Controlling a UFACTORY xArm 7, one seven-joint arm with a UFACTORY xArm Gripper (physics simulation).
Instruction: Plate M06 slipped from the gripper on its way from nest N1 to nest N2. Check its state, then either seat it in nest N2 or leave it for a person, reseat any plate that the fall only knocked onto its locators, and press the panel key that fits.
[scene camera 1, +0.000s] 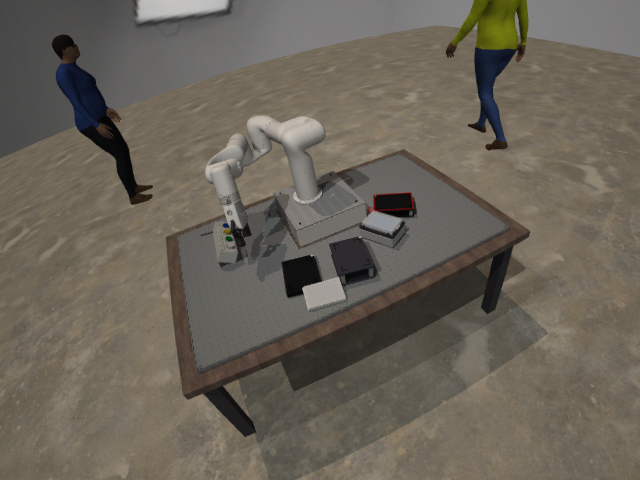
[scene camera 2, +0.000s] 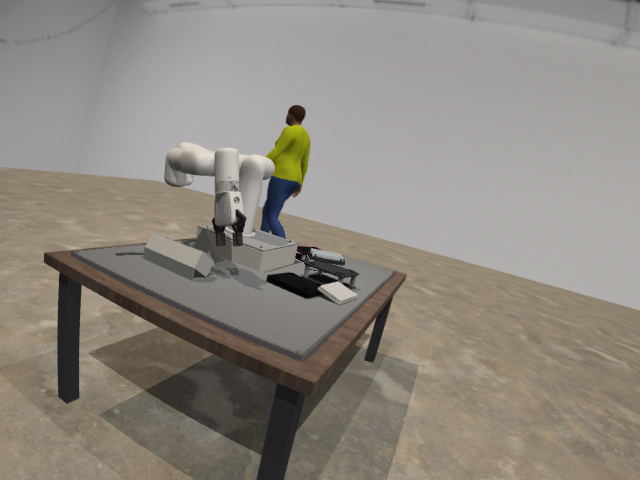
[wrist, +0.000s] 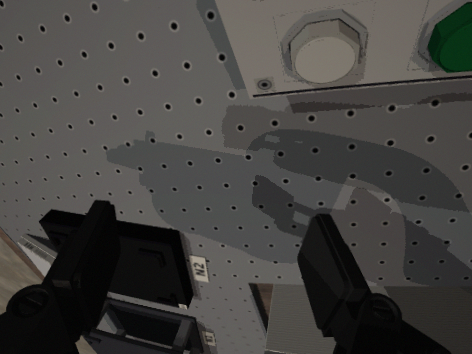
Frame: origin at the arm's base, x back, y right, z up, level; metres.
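Where they show: gripper, fingertip midpoint: (scene camera 1: 245, 241) (scene camera 2: 229, 246) (wrist: 214, 231); arm's base, link origin: (scene camera 1: 308, 195).
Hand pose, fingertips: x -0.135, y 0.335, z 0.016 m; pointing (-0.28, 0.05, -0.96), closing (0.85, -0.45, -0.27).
Note:
Things, the pixels of their top centre, and the offset from my fingertips. "spot": a spot on its surface instead.
- white plate, top centre: (scene camera 2: 339, 287) (scene camera 1: 323, 289) dx -0.333, dy -0.141, dz -0.062 m
- low black nest N2, top centre: (wrist: 112, 272) (scene camera 2: 298, 279) (scene camera 1: 300, 271) dx -0.203, dy -0.119, dz -0.070 m
- pale plate, top centre: (scene camera 1: 381, 220) (scene camera 2: 327, 252) dx -0.199, dy -0.475, dz -0.026 m
- raised dark nest N1, top centre: (scene camera 1: 350, 252) (scene camera 2: 332, 266) dx -0.267, dy -0.291, dz -0.035 m
- key panel, top centre: (scene camera 2: 180, 241) (scene camera 1: 221, 233) dx +0.136, dy +0.065, dz -0.014 m
- green key, surface spot: (wrist: 456, 46) spot: dx +0.101, dy +0.046, dz -0.028 m
- red-rimmed tray, top centre: (scene camera 1: 393, 200) (scene camera 2: 310, 248) dx -0.093, dy -0.612, dz -0.052 m
A white plate (scene camera 1: 324, 293) (scene camera 2: 337, 291), its label unreadable, lies at the front corner of the low black nest N2 (scene camera 1: 300, 274) (scene camera 2: 292, 284) (wrist: 145, 260), overlapping its edge; whether it rests on the rim is unclear. A pale plate (scene camera 1: 382, 222) (scene camera 2: 326, 256) sits on a grey holder beyond the raised dark nest N1 (scene camera 1: 351, 255) (scene camera 2: 333, 269); its exact seating cannot be told. My gripper (scene camera 1: 241, 245) (scene camera 2: 229, 243) (wrist: 214, 231) is open and empty above the table beside the key panel (scene camera 1: 225, 253) (scene camera 2: 173, 255). The wrist view shows its white key (wrist: 325, 57) and green key (wrist: 456, 46).
The arm's base box (scene camera 1: 330, 223) (scene camera 2: 268, 258) stands right of the gripper in scene camera 1. A red-rimmed tray (scene camera 1: 393, 195) stands beyond the grey holder. A person in blue (scene camera 1: 82, 95) and one in yellow-green (scene camera 1: 497, 25) (scene camera 2: 293, 152) stand away from the table.

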